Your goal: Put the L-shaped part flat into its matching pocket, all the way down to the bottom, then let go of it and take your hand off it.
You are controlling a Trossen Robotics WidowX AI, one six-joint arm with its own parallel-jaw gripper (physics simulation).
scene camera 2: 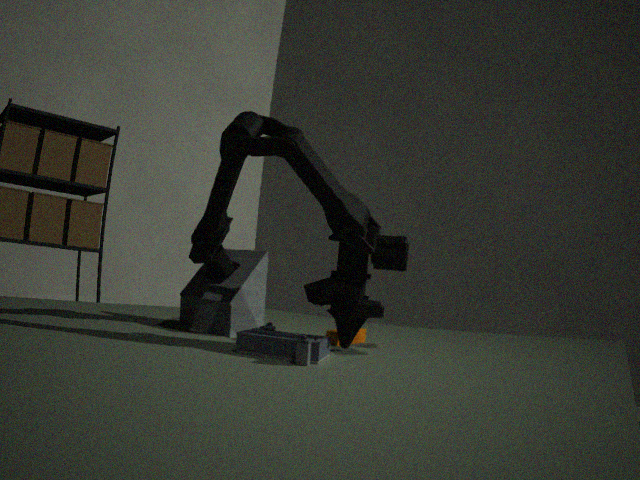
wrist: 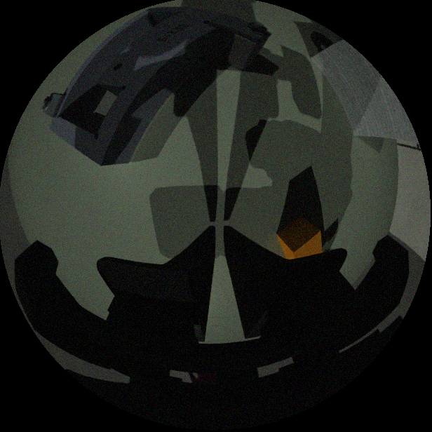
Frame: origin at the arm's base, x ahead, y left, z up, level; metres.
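Where they show: gripper, between the fingertips: [scene camera 2: 343,347]; arm's base, origin of its link: [scene camera 2: 222,271].
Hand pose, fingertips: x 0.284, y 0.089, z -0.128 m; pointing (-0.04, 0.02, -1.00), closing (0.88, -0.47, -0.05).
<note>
Each offset is from my fingertips to the centre of the thing. "spot": to the spot under its first point.
An orange part @(spot: dx -0.052, dy +0.108, dz +0.010 m) [scene camera 2: 357,336] [wrist: 308,247] lies on the table, partly hidden behind the gripper in the scene view and by the right-hand finger in the wrist view. Its L shape cannot be made out. The blue-grey fixture with pockets @(dx -0.007, dy -0.152, dz +0.018 m) [scene camera 2: 268,345] [wrist: 107,55] lies left of the gripper in the scene view and at the upper left in the wrist view. Which pocket matches cannot be told. My gripper [scene camera 2: 345,345] [wrist: 218,231] points down, low over the table between the fixture and the orange part. Its fingers are shut, with a thin empty slit between them.
The arm's grey wedge-shaped base [scene camera 2: 251,295] [wrist: 350,85] stands behind the fixture in the scene view and at the upper right in the wrist view. A shelf rack [scene camera 2: 104,217] with brown boxes stands far back at the left.
</note>
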